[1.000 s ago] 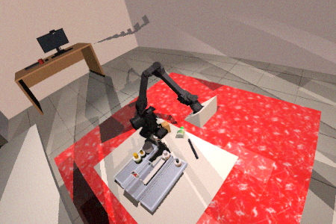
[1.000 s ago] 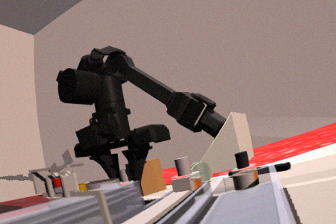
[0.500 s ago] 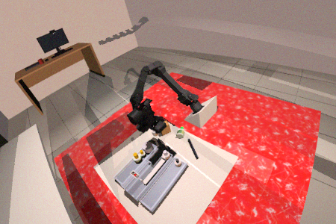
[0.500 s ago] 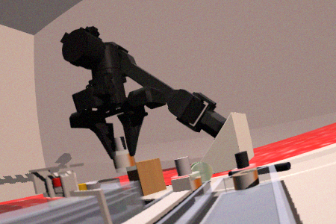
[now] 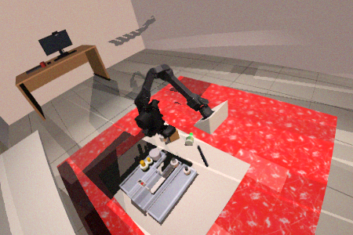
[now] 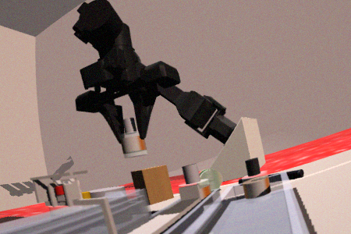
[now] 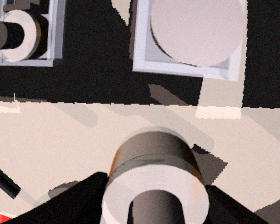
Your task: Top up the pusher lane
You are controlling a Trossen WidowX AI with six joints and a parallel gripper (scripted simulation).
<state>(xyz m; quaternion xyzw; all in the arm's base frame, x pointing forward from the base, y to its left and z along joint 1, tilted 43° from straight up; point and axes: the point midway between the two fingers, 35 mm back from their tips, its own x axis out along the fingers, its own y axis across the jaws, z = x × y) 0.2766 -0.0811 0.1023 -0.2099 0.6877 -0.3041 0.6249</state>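
Right now the black pen is 200 mm to the left of my gripper tip, 110 mm below it and 60 mm behind it. Also, from my gripper tip: grey rack: 210 mm ahead, 100 mm below, 70 mm to the left; tan box: 90 mm below, 90 mm behind, 30 mm to the right.
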